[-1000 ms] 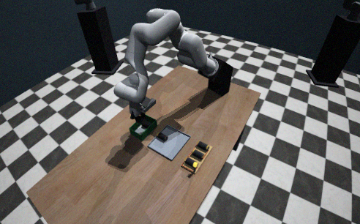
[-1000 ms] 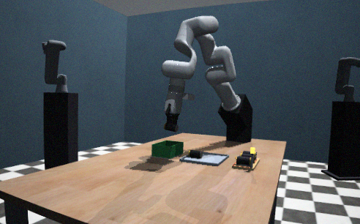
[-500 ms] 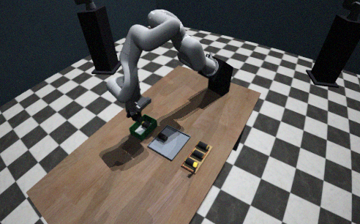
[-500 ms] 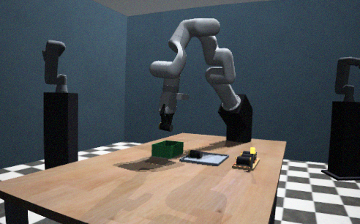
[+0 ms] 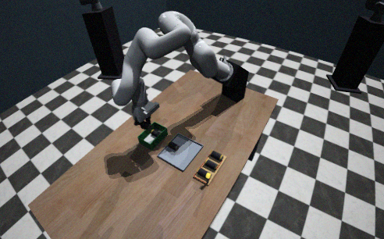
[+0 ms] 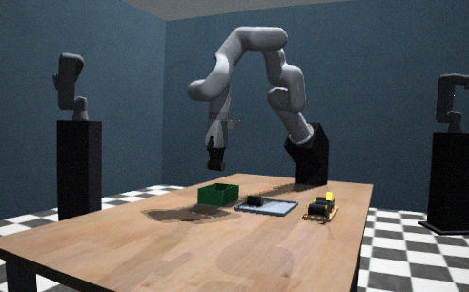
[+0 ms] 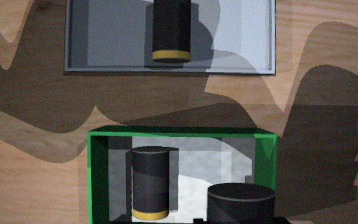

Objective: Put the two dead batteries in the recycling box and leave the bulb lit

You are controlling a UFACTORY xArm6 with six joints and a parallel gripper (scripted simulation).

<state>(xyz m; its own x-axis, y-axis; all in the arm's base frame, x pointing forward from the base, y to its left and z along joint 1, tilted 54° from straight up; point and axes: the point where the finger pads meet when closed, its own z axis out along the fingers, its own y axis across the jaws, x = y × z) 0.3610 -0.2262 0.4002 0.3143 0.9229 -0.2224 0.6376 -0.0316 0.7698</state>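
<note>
The green recycling box lies 30 mm behind my hand, 10 mm to the left of it and 140 mm below it. The rest, counted from my hand: grey tray (40 mm ahead, 190 mm to the left, 150 mm below).
</note>
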